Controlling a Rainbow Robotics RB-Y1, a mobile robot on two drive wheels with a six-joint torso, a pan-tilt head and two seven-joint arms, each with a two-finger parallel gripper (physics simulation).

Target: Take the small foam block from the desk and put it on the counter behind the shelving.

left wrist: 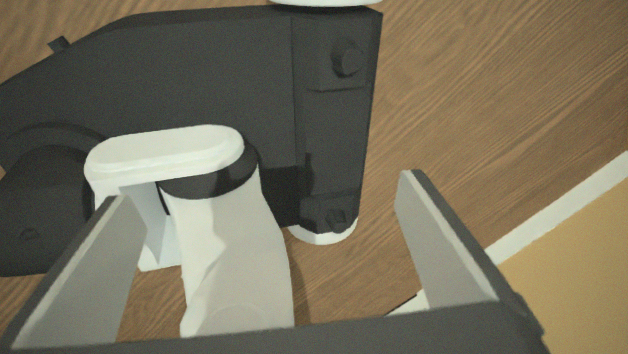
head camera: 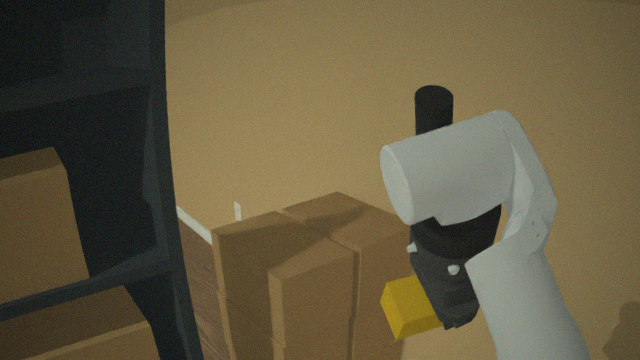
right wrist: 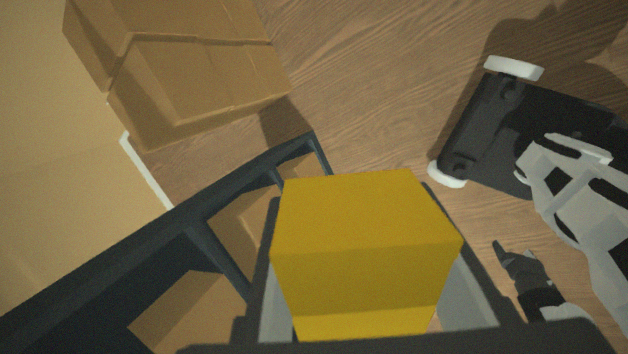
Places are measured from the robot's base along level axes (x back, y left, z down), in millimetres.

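Pixels of known places: left gripper, fingertip midpoint: (left wrist: 269,200) (right wrist: 510,246); right gripper, fingertip midpoint: (head camera: 440,304) (right wrist: 347,201).
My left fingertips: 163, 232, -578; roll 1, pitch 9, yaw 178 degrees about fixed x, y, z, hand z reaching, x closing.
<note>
Behind a point stands the place of what it marks, as x, y, z.
The small foam block, a yellow block (head camera: 410,306) {-304, -102, -1221} (right wrist: 365,215) {-337, -170, -1216}, is held between the fingers of my right gripper (head camera: 451,320) {-348, -152, -1190} (right wrist: 347,201) {-348, -152, -1190}. In the head camera the block sticks out to the left of the dark fingers, up in the air. My left gripper (left wrist: 269,200) {163, 232, -578} is open and empty in the left wrist view; it also shows small at the right of the right wrist view (right wrist: 512,250) {130, 204, -648}. The dark shelving (head camera: 161,125) {-834, 353, -1319} (right wrist: 172,218) {-931, 412, -985} stands at the left of the head camera and at the lower left of the right wrist view. The desk and the counter cannot be made out.
A stack of cardboard boxes (head camera: 315,300) {-1114, 19, -686} (right wrist: 210,75) {-1126, 5, -582} stands beside the shelving, near the tan wall (head camera: 300,100) {-1996, 92, -1162}. More boxes (head camera: 35,230) {-628, 632, -1146} sit on the shelves. My wheeled base (left wrist: 200,75) {222, 150, -169} (right wrist: 500,120) {42, -74, -191} stands on the wood floor (left wrist: 475,100) {-491, -40, -1} (right wrist: 360,85) {-611, -16, 0}.
</note>
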